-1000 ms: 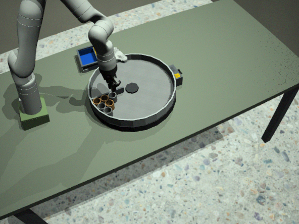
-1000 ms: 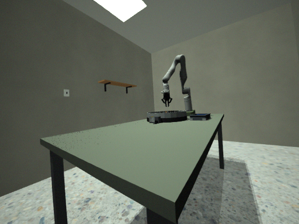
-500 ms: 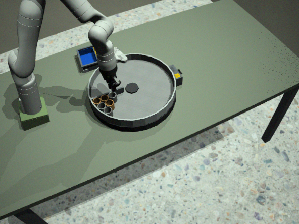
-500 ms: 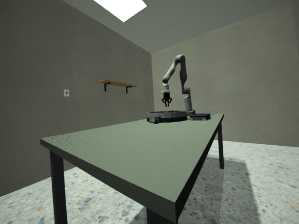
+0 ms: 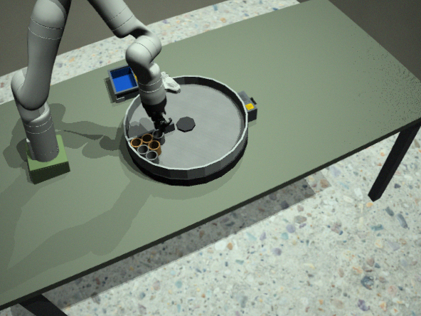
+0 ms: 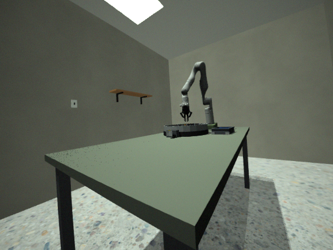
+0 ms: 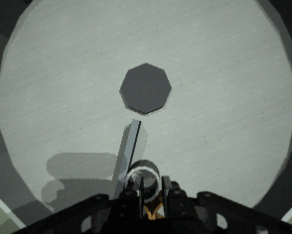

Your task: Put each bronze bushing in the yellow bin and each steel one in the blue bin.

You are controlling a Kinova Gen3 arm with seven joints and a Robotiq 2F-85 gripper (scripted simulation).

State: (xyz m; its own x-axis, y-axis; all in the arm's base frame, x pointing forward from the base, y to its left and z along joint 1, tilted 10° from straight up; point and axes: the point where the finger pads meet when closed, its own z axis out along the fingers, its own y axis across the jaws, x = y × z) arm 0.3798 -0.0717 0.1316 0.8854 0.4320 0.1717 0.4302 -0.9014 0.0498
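The turntable is 9 cm ahead of my hand, 8 cm below it and 5 cm to the left of it.
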